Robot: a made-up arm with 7 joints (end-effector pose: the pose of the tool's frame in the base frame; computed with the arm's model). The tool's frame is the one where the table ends.
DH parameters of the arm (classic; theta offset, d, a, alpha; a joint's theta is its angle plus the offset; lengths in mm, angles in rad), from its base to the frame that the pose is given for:
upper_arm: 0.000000 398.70 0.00 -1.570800
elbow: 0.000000 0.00 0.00 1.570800
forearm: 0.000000 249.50 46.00 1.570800
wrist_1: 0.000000 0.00 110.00 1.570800
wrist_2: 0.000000 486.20 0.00 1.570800
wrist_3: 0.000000 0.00 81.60 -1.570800
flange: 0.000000 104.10 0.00 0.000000
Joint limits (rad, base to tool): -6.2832..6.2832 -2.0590..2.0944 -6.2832..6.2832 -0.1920..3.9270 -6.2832..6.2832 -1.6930..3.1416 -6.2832..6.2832
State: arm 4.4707 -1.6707 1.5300 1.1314 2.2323 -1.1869 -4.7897
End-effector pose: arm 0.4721 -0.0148 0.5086 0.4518 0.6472 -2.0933
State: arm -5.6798 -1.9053 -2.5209 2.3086 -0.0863 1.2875 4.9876
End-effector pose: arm -0.2711 -0.5073 -0.1818 -1.9892 1.2267 -1.0502
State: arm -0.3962 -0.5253 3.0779 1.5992 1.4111 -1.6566 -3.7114
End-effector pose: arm -0.4753 0.3324 0.5164 -0.4478 1.4283 1.3510
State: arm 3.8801 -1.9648 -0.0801 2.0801 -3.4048 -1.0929 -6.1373
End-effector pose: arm 0.3960 0.4554 0.6395 0.3489 -0.2825 -2.3336
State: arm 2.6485 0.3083 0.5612 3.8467 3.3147 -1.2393 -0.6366
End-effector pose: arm 0.0643 0.0844 1.0288 -1.0223 -0.3330 2.5575
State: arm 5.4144 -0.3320 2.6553 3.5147 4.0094 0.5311 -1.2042
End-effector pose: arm -0.1293 -0.0615 1.2200 0.5362 0.0285 1.4887
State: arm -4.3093 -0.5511 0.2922 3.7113 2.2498 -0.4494 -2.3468
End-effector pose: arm 0.3763 -0.4532 0.8604 0.1686 0.8045 -0.7105
